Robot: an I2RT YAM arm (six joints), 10 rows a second.
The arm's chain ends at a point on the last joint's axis. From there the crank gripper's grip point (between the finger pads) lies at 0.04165 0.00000 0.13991 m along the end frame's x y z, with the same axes.
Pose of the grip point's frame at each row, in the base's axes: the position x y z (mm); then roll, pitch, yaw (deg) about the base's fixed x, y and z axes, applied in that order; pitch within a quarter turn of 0, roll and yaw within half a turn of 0:
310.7, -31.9, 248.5, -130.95, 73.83, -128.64
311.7, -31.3, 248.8, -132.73, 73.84, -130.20
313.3, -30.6, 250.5, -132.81, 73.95, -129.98
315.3, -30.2, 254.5, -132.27, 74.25, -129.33
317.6, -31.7, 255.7, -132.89, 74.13, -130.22
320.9, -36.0, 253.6, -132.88, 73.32, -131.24
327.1, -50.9, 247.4, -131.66, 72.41, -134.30
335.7, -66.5, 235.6, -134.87, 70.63, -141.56
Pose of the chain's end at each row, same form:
180.4, -25.6, 314.0, -130.95, 73.83, -128.64
181.8, -25.8, 315.2, -132.73, 73.84, -130.20
183.3, -25.8, 316.8, -132.81, 73.95, -129.98
185.0, -25.9, 320.1, -132.27, 74.25, -129.33
187.5, -26.7, 321.8, -132.89, 74.13, -130.22
191.6, -28.0, 320.8, -132.88, 73.32, -131.24
199.2, -32.3, 315.2, -131.66, 72.41, -134.30
211.9, -38.1, 307.6, -134.87, 70.63, -141.56

